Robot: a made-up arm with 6 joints.
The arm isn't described. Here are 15 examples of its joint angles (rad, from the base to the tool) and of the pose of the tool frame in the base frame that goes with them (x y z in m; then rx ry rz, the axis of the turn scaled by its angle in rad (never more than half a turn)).
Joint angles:
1: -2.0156 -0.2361 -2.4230 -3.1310 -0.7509 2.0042
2: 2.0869 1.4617 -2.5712 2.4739 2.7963 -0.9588
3: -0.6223 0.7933 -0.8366 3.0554 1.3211 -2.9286
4: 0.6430 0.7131 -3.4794 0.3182 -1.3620 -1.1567
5: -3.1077 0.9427 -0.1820 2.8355 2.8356 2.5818
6: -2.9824 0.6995 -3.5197 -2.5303 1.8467 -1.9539
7: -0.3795 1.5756 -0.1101 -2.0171 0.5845 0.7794
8: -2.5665 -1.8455 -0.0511 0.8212 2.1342 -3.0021
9: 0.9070 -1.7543 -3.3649 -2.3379 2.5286 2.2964
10: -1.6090 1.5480 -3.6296 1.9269 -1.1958 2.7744
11: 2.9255 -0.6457 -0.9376 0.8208 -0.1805 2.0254
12: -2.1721 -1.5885 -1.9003 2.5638 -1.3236 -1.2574
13: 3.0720 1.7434 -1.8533 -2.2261 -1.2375 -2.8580
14: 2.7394 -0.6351 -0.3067 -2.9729 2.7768 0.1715
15: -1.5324 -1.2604 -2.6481 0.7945 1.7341 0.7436
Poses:
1: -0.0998 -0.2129 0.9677 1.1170 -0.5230 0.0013
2: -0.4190 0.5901 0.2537 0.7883 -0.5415 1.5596
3: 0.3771 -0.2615 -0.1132 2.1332 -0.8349 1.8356
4: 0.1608 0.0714 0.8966 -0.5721 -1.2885 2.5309
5: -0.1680 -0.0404 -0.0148 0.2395 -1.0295 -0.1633
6: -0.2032 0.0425 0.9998 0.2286 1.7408 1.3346
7: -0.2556 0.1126 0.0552 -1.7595 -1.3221 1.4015
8: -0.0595 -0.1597 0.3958 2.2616 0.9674 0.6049
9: -0.2925 -0.5300 -0.0699 0.9689 1.5915 1.5266
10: -0.1493 -0.6205 0.4677 1.3428 -1.0705 -0.6513
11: -0.3792 0.1614 0.7166 -1.8040 0.0573 1.9636
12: 0.1821 0.3887 0.6890 -1.0248 -0.8188 2.1399
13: -0.3522 -0.0804 -0.2339 1.1414 1.6540 -0.5377
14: -0.2701 0.1367 0.4949 0.8109 -0.0881 2.6649
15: 0.0631 0.6353 0.7718 1.4336 -0.6571 2.2362
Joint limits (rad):
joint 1: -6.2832..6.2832
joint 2: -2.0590..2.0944
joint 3: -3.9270..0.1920
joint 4: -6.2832..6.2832
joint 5: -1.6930..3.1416
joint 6: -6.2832..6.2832
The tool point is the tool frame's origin. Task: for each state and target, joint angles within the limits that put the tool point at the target. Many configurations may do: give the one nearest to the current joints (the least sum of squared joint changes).
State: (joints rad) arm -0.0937 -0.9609 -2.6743 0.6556 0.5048 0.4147
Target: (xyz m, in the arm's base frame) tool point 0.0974 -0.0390 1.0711
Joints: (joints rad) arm -0.2600 -0.7028 -1.8067 0.7057 0.5233 0.4147
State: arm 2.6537 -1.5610 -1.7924 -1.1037 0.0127 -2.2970
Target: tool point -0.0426 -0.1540 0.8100
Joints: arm 2.1987 -1.5629 -0.9669 -1.4342 -0.4637 -2.2970
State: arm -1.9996 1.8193 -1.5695 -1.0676 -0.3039 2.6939
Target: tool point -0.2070 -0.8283 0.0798
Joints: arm -1.8899 1.4025 -2.3828 -0.8761 0.0319 2.6939
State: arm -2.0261 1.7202 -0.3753 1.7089 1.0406 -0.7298
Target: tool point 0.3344 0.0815 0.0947
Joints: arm -2.6912 2.0238 -0.2544 1.6923 1.2114 -0.7298
